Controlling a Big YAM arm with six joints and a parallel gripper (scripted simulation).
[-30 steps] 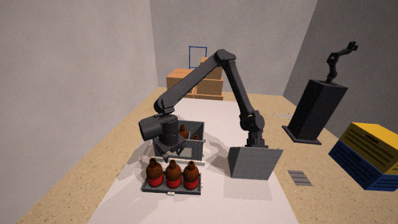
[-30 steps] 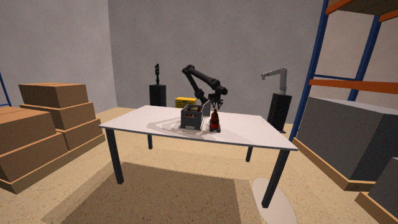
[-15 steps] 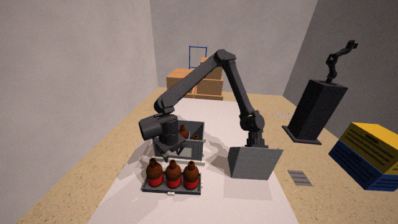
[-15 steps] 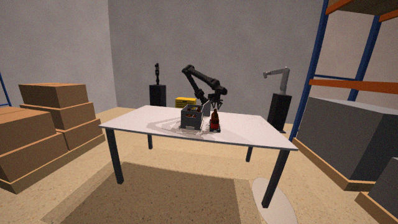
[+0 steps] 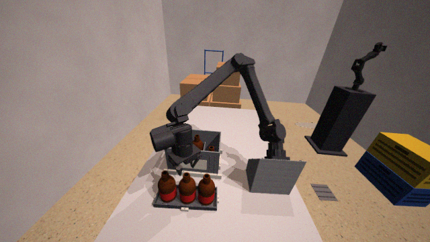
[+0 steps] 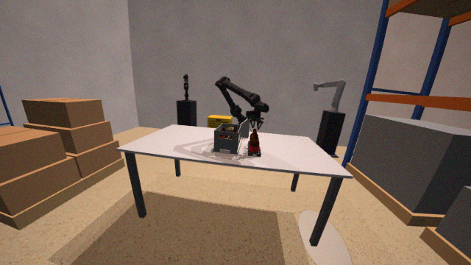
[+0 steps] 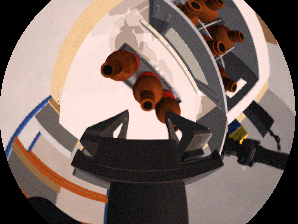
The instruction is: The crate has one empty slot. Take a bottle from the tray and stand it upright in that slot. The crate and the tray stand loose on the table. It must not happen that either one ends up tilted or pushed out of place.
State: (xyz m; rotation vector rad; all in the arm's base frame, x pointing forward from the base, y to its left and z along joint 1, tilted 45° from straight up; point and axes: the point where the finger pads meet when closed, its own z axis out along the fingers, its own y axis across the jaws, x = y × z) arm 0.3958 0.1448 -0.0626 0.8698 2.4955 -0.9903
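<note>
Right now my hand is 110 mm above the brown bottle. The rest, counted from my hand: grey crate (10 mm ahead, 220 mm to the right, 110 mm below); dark tray (180 mm below).
</note>
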